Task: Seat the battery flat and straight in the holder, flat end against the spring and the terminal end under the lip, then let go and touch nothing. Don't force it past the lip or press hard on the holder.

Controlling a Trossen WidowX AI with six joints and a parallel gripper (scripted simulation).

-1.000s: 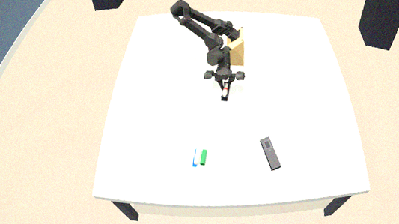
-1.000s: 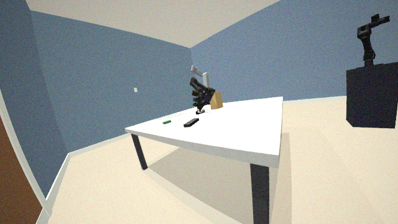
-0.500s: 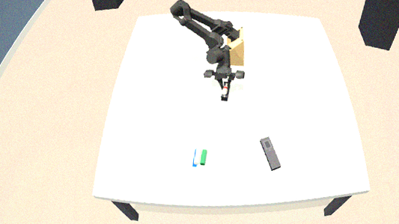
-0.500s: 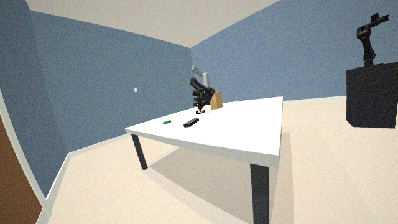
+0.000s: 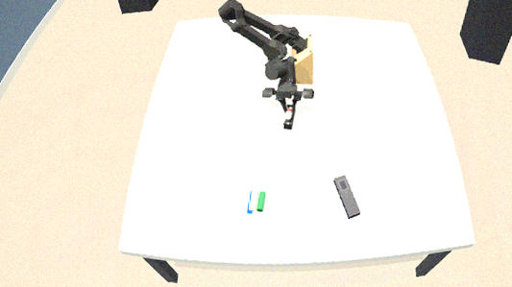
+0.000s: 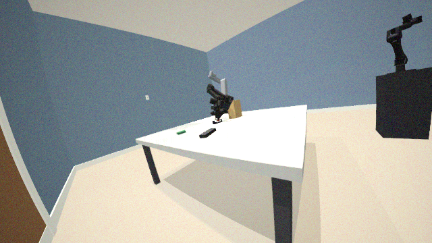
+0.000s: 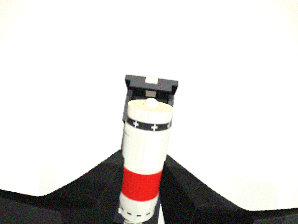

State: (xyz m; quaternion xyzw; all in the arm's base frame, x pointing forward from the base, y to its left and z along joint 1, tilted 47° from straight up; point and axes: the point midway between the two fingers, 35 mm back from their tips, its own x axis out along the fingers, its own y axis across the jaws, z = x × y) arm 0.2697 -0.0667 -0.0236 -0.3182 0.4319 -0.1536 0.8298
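The battery is 10 mm above my gripper tip. Also, from my gripper tip: dark remote (310 mm ahead, 240 mm to the left, 10 mm below).
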